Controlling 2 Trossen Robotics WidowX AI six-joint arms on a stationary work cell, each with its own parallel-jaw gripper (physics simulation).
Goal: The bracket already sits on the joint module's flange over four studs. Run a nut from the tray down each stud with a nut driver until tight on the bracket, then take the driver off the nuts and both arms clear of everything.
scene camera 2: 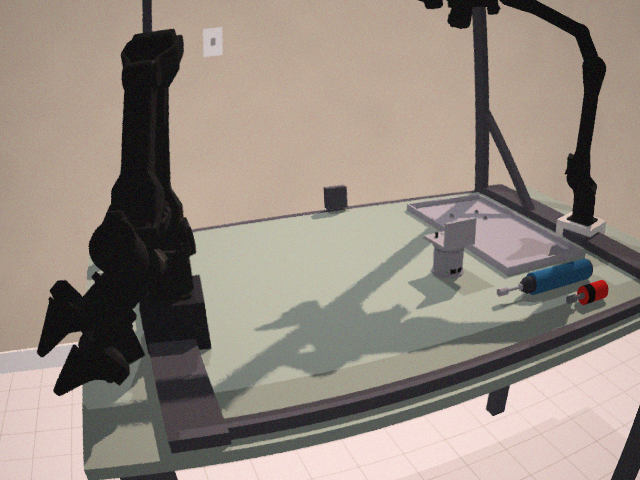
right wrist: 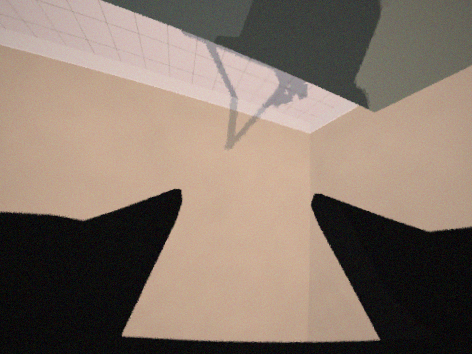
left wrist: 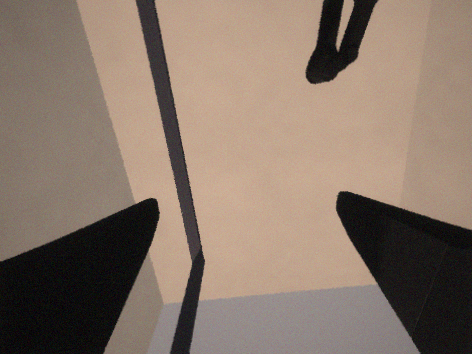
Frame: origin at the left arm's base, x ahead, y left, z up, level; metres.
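Where they show: left gripper, fingertip midpoint: (left wrist: 247, 203); right gripper, fingertip midpoint: (scene camera 2: 47, 373) (right wrist: 247, 197); left arm's base at its link origin: (scene camera 2: 582, 220); right arm's base at its link origin: (scene camera 2: 170, 291).
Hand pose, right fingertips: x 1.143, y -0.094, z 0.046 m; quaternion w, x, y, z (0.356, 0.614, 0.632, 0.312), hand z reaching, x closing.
Observation:
Each offset is from my right fingertips to the top centre of the thing. "*": to the spot under its first point.
The grey joint module @[dx -0.740, dy -0.011, dz -0.008 m] (scene camera 2: 447, 262) stands upright on the table with the pale bracket (scene camera 2: 460, 234) on top; a dark stud shows at its left side, the other studs are hidden or too small to tell. Small nuts @[dx -0.978, dy -0.199, dz -0.073 m] (scene camera 2: 451, 215) lie in the tray @[dx -0.981, dy -0.080, dz -0.066 m] (scene camera 2: 508, 270) behind it. A blue nut driver @[* dx -0.825, dy +0.203, dz -0.052 m] (scene camera 2: 560, 276) and a shorter red nut driver @[dx -0.821, dy +0.268, dz -0.048 m] (scene camera 2: 592, 292) lie at the right. My left gripper (left wrist: 247, 203) is open and empty, high above the table at the top edge of the scene view. My right gripper (scene camera 2: 50, 373) (right wrist: 247, 197) is open and empty beyond the table's left side.
A dark upright post (scene camera 2: 481, 103) with a brace (scene camera 2: 509, 160) stands behind the tray, near the left arm's base. A dark block @[dx -0.818, dy -0.430, dz -0.025 m] (scene camera 2: 335, 197) stands at the table's back edge. Dark rails (scene camera 2: 361, 395) run along the table's front and sides. Arm shadows fall across the table.

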